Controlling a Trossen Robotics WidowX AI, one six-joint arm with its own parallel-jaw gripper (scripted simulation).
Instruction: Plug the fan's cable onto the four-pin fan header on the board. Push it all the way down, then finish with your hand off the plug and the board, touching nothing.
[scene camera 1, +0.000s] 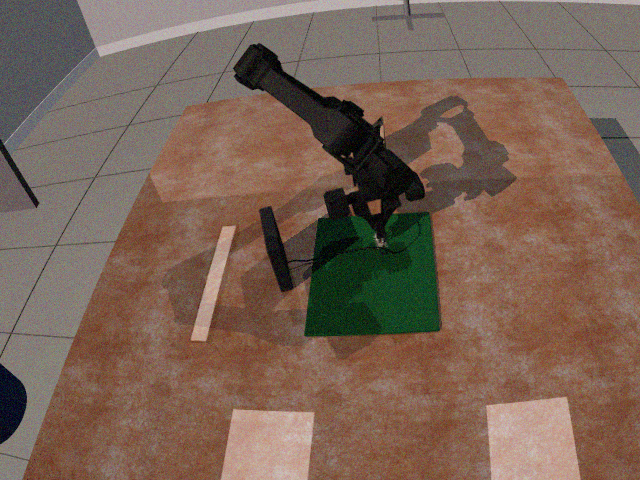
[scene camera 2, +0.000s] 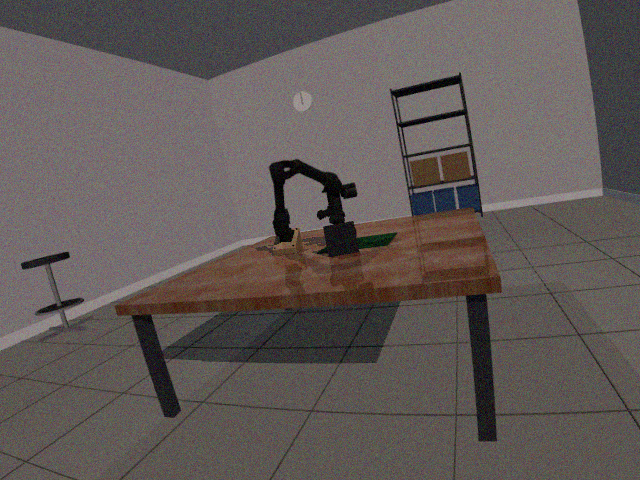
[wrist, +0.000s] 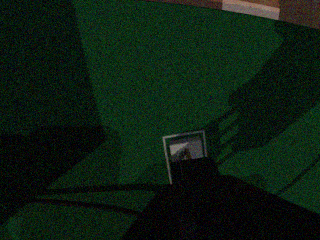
Scene:
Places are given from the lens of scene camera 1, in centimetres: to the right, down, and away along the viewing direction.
my gripper (scene camera 1: 378, 226): 12, -3, 99
black fan (scene camera 1: 275, 250): -8, 2, 88
green board (scene camera 1: 363, 292): 8, 10, 92

